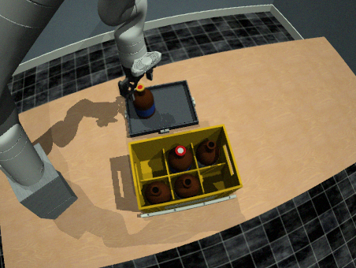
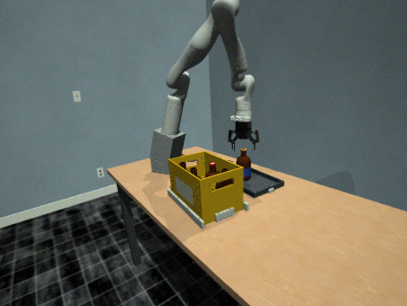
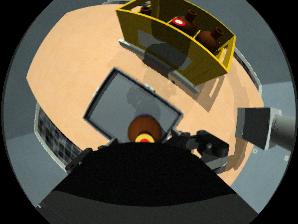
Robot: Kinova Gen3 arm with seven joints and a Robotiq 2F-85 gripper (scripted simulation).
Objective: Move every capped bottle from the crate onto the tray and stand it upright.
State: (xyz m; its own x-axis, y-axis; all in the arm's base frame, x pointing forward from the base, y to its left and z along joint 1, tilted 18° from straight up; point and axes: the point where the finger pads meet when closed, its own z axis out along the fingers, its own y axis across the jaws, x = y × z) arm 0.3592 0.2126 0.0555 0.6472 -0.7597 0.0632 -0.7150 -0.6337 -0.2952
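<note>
Right now the yellow crate is 280 mm to the right of my hand, 70 mm below it and 70 mm ahead of it. Round my hand: dark tray (150 mm below, 50 mm ahead).
</note>
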